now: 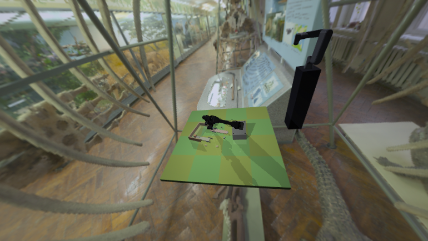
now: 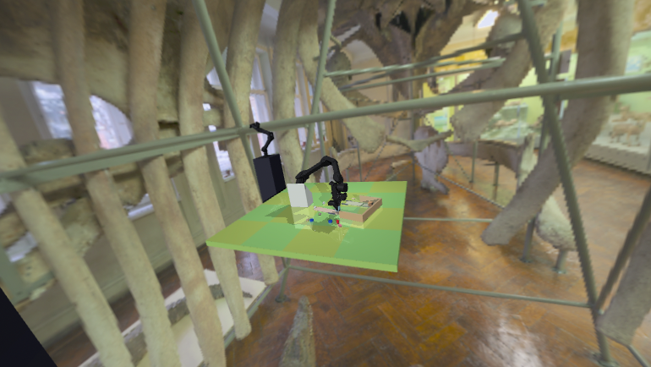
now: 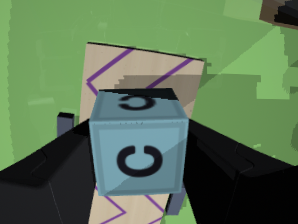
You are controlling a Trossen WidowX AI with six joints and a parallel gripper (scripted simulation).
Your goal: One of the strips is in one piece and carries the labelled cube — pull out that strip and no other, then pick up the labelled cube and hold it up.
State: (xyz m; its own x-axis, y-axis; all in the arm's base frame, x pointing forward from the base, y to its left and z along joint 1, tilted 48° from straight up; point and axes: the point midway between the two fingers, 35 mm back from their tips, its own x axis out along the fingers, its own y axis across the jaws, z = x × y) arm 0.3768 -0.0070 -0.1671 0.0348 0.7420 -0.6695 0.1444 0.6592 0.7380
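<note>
Now: gripper tip 10 cm past the strip, 3 cm to the right of it and 2 cm above it. Also, from my gripper tip: pink cube: 7 cm ahead, 20 cm to the right, 2 cm below.
</note>
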